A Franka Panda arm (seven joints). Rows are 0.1 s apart.
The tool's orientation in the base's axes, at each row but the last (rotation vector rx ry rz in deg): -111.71, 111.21, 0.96; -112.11, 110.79, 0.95; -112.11, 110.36, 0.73; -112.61, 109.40, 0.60; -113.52, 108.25, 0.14; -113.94, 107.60, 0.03
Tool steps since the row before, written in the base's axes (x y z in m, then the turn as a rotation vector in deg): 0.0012, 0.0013, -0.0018, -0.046, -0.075, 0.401; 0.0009, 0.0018, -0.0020, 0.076, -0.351, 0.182; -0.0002, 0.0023, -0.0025, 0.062, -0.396, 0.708; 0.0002, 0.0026, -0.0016, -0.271, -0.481, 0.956; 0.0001, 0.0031, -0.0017, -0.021, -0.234, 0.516; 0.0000, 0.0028, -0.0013, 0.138, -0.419, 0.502
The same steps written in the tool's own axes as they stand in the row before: -0.0007, -0.0006, 0.0023, -0.041, -0.063, -0.404; -0.0011, -0.0003, 0.0026, 0.290, -0.130, -0.246; -0.0015, 0.0009, 0.0029, 0.187, -0.259, -0.748; -0.0020, 0.0003, 0.0023, 0.177, -0.008, -1.090; -0.0025, 0.0004, 0.0025, 0.082, -0.125, -0.547; -0.0023, 0.0003, 0.0020, 0.278, -0.270, -0.544
